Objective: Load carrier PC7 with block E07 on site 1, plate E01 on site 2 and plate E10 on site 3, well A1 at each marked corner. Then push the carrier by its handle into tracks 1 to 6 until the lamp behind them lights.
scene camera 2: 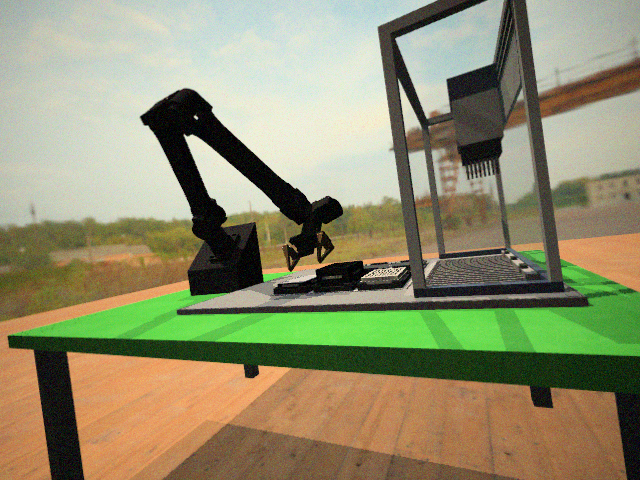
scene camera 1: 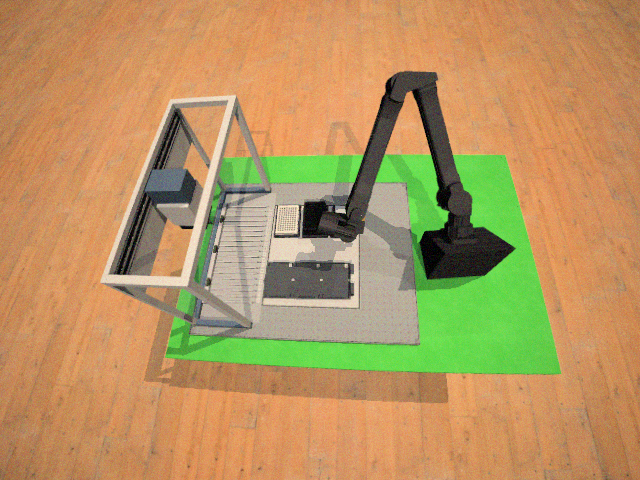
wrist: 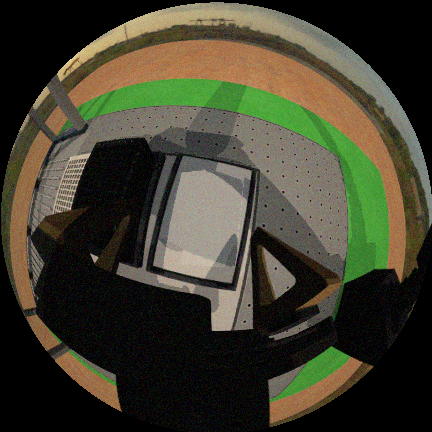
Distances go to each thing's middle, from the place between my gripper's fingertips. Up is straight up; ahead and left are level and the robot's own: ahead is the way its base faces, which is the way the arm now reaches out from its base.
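From the dark carrier [scene camera 1: 334,280], my hand is 14 cm short of it, 22 cm to the right of it and 4 cm above it.
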